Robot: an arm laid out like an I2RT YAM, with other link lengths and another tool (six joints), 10 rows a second.
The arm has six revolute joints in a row. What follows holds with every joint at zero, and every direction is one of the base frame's. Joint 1 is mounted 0.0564 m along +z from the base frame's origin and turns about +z. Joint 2 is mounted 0.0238 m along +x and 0.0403 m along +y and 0.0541 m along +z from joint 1 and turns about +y. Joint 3 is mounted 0.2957 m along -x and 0.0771 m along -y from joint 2 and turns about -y. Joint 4 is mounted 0.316 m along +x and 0.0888 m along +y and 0.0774 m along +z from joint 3 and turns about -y. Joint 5 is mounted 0.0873 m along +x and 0.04 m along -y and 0.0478 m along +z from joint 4 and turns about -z. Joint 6 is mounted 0.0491 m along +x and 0.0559 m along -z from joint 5 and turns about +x. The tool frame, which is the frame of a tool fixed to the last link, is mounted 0.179 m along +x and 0.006 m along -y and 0.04 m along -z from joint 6; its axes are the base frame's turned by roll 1.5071, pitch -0.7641 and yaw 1.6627 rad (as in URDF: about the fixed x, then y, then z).
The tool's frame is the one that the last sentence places.
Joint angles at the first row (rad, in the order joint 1, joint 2, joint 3, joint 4, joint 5, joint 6):
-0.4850, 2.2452, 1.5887, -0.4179, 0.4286, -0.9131
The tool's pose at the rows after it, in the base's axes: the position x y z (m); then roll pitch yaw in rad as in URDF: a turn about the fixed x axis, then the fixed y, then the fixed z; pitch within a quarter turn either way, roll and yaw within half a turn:
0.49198 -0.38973 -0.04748 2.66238 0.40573 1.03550
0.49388 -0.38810 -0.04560 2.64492 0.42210 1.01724
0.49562 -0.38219 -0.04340 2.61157 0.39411 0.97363
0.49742 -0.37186 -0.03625 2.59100 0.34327 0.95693
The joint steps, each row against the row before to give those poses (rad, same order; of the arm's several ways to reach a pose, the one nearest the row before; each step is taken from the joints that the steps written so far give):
0.0061, 0.0026, -0.0005, 0.0126, 0.0221, 0.0000
0.0114, 0.0004, -0.0056, 0.0152, 0.0263, 0.0126
0.0076, -0.0149, -0.0153, 0.0107, -0.0023, 0.0508
0.0046, -0.0377, -0.0233, -0.0057, -0.0339, 0.0400

